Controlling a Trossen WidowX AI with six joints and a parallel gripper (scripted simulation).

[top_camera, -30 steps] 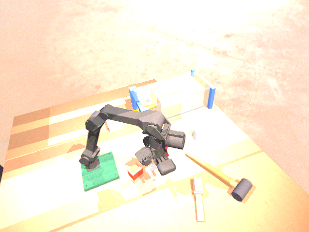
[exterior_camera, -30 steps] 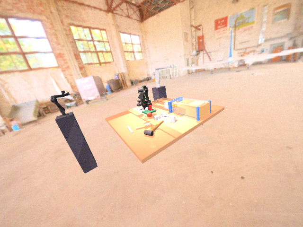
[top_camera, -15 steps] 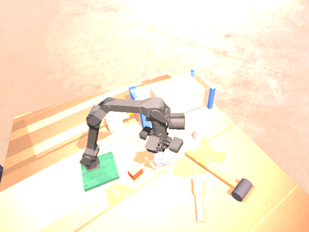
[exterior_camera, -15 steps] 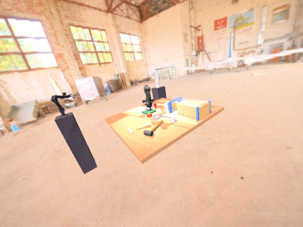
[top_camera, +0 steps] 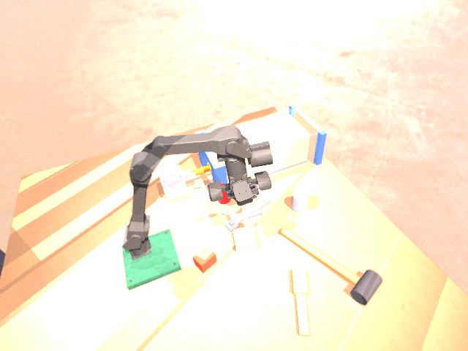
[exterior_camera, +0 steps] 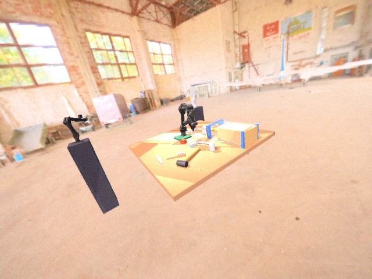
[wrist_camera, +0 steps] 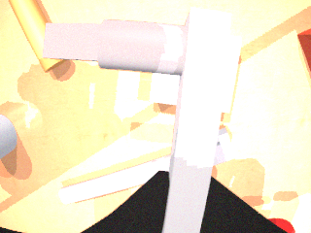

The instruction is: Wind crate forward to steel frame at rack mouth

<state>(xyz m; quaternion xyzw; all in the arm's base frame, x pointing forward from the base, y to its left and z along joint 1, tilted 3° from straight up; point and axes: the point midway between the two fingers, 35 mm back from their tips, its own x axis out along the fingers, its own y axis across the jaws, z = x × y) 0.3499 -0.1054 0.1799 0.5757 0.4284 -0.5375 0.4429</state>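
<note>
Right now my gripper tip is 10 mm past the white crank handle, 10 mm to the right of it and 10 mm below it. Also, from my gripper tip: blue steel frame (340 mm to the left, 60 mm below); wooden piece (50 mm ahead, 280 mm to the right, 150 mm below); red grip (30 mm behind, 60 mm to the left, 10 mm above).
</note>
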